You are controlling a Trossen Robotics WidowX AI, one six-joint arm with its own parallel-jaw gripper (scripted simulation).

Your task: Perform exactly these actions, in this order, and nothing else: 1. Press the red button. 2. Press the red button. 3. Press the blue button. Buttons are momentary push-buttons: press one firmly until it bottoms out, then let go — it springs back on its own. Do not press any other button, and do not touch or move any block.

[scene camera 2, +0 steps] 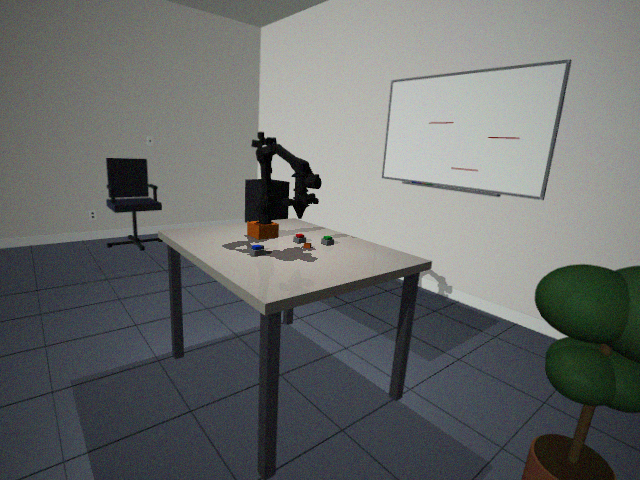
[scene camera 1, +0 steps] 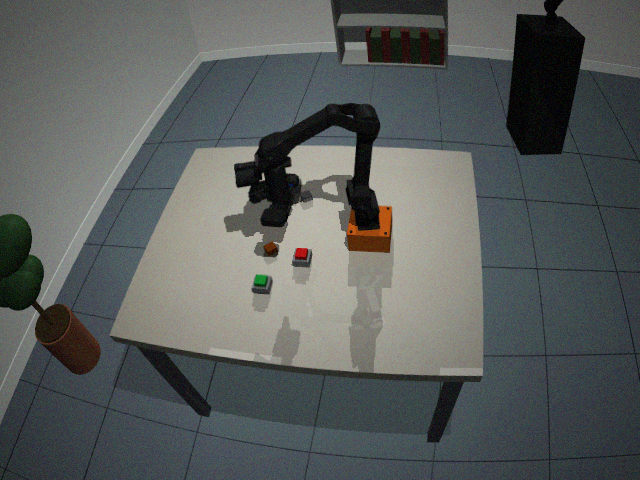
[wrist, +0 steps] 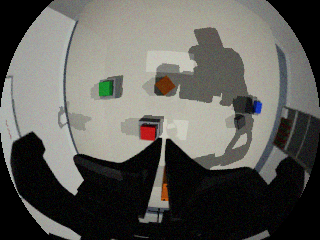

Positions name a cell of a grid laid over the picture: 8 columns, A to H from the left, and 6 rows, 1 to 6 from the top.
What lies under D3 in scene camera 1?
My gripper.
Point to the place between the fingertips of my gripper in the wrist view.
At E4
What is my gripper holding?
Nothing.
